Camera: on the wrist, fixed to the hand. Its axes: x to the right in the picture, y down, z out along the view.
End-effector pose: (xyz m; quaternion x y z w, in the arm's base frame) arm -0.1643 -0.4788 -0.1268 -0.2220 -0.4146 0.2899 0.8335
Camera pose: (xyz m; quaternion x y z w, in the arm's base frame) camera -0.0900 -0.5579 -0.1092 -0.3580 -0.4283 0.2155 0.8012
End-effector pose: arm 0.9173 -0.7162 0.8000 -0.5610 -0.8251 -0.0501 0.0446
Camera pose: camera 0.8361 -0.7637 0.8570 0.5599 0.8051 0.1951 0.0174
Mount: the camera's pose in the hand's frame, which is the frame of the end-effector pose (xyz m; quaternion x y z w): -0.0066 -0.0910 -0.0614 -0.1554 0.0311 0.0007 0.9874
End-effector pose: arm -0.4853 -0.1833 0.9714 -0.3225 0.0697 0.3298 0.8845
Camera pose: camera -0.4277 -0.2770 0.9733 -0.4661 0.0453 0.3271 0.8208
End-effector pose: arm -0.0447 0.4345 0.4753 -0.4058 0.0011 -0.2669 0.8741
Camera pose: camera -0.1062 0.3460 0.4973 -0.5282 0.0700 -0.2754 0.8002
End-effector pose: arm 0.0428 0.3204 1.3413 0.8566 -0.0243 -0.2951 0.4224
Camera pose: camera 0.0508 0.4243 1.3061 0.7894 0.0344 -0.2682 0.5512
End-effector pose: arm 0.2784 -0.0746 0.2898 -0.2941 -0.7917 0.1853 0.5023
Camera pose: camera 0.3106 -0.1480 0.3651 -0.3748 -0.7947 0.0511 0.4748
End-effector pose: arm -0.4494 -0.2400 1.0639 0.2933 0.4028 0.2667 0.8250
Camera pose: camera -0.4848 -0.2903 0.9728 0.1534 0.3817 0.3356 0.8474
